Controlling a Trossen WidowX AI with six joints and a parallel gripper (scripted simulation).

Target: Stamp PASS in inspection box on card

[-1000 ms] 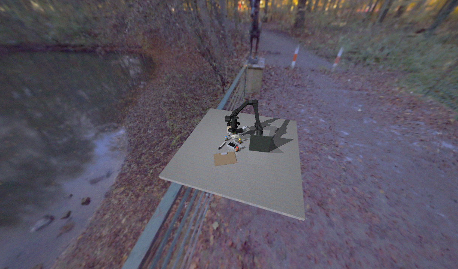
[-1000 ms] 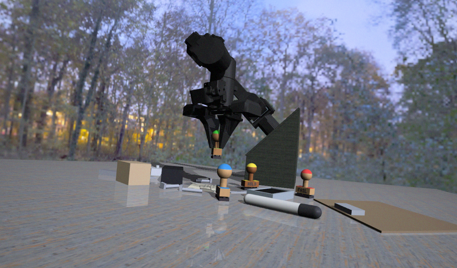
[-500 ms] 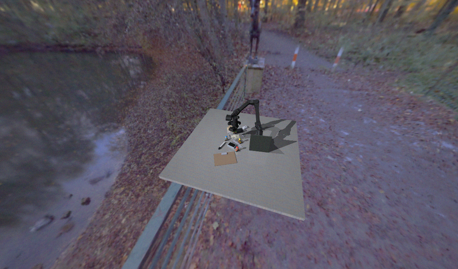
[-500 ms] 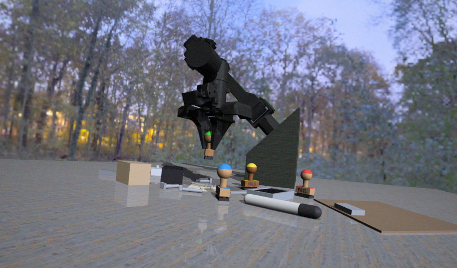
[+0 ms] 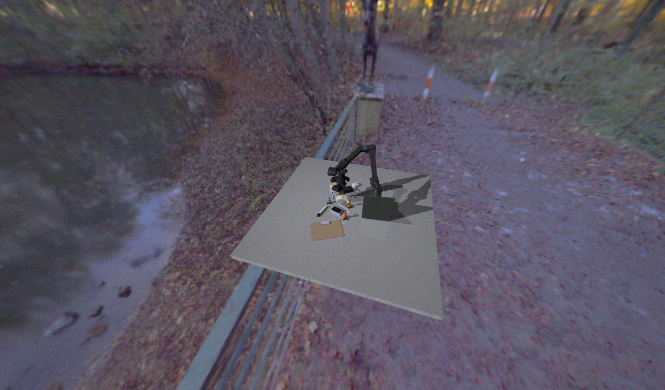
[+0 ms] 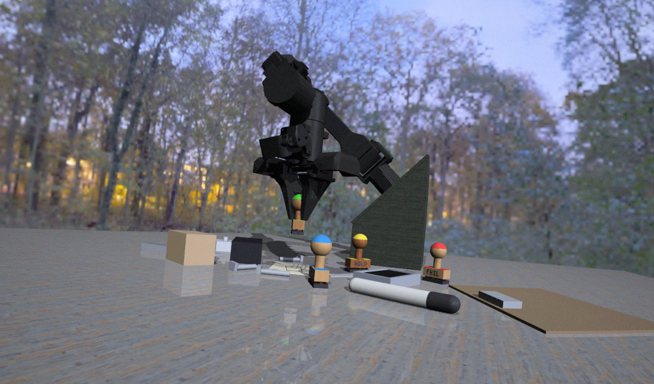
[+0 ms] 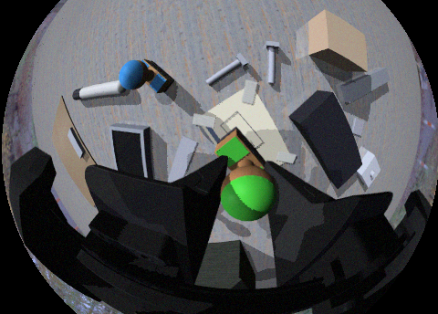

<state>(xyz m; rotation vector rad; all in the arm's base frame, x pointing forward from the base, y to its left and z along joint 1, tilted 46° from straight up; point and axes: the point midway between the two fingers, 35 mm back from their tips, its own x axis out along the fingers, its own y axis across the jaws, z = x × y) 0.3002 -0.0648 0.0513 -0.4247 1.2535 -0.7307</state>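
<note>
Right now the white card is 10 mm behind my gripper tip, 10 mm to the right of it and 80 mm below it. From my gripper tip the other things lie so: black block (20 mm behind, 110 mm to the right, 60 mm below); then blue-topped stamp (80 mm ahead, 80 mm to the left, 60 mm below); then green-topped stamp (right at my gripper tip).
</note>
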